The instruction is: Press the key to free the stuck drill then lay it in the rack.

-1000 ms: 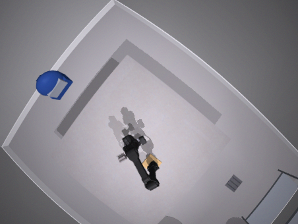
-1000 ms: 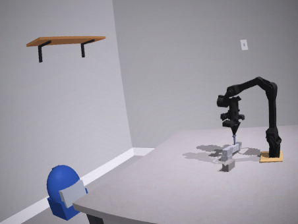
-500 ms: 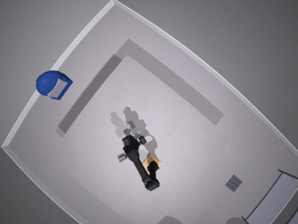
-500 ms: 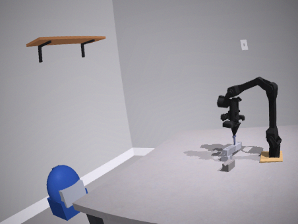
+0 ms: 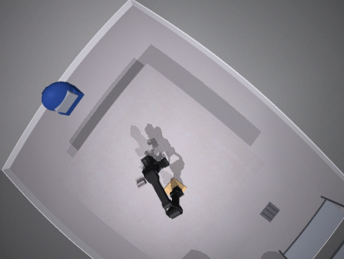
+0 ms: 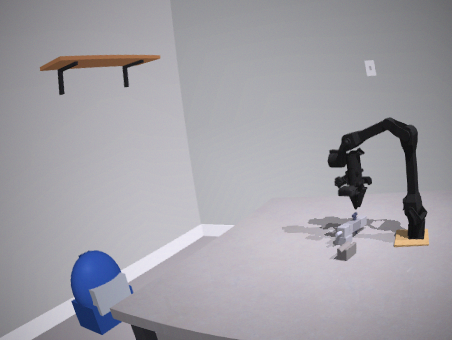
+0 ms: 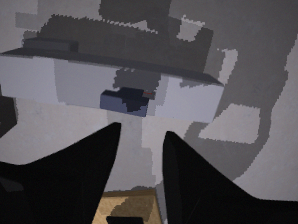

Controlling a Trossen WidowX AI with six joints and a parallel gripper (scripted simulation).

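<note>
The blue key lies 50 mm below my gripper tip, 10 mm to the left of it and 10 mm ahead of it. The rest, counted from my gripper tip: pale fixture (70 mm below, 30 mm to the left, 20 mm ahead); then drill (80 mm to the left, 60 mm below, 30 mm ahead); then rack (210 mm to the left, 80 mm below, 10 mm behind).
</note>
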